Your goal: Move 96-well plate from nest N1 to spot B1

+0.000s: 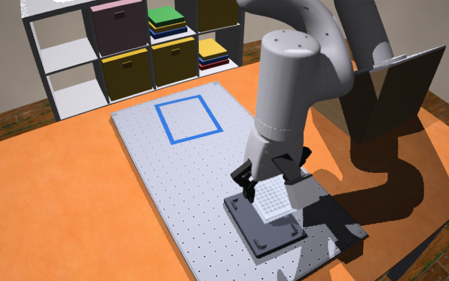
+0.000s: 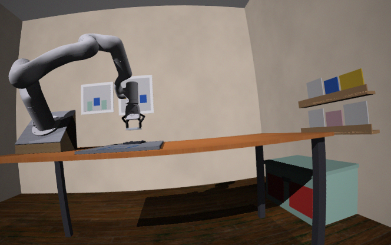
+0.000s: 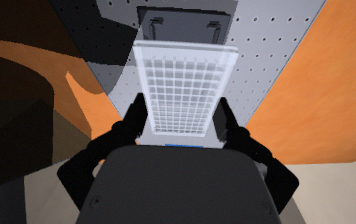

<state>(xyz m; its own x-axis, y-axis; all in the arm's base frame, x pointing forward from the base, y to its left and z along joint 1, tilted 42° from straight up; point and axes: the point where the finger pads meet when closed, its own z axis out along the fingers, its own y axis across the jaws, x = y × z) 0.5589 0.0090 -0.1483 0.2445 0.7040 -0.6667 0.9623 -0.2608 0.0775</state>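
Right now the dark plate nest is 110 mm below my hand. Round my hand: 96-well plate: 10 mm below.
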